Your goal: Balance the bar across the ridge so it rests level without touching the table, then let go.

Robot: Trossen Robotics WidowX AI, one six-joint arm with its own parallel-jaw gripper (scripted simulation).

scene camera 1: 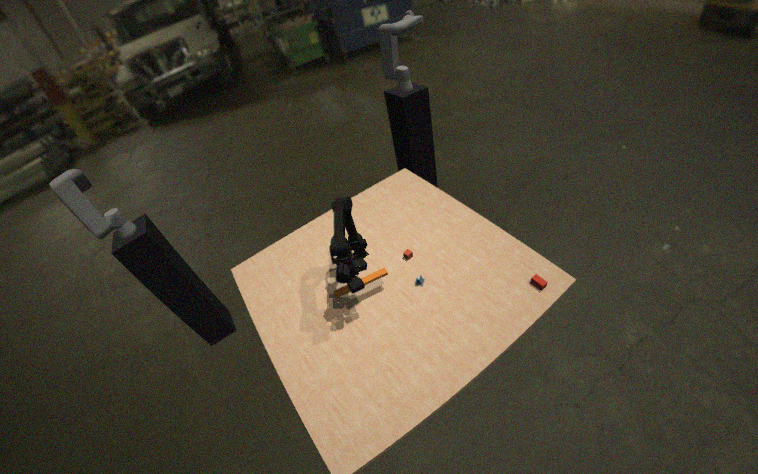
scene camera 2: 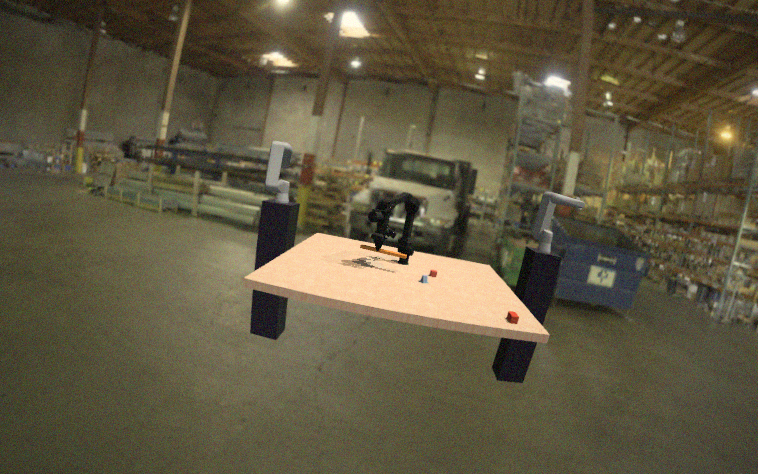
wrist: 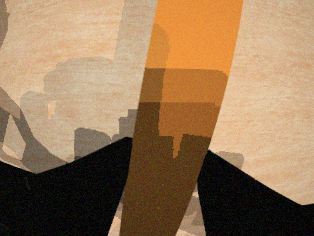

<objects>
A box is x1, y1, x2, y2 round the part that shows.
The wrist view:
my gripper: [0, 137, 313, 235]
orange bar: [118, 0, 242, 235], held by my gripper
</objects>
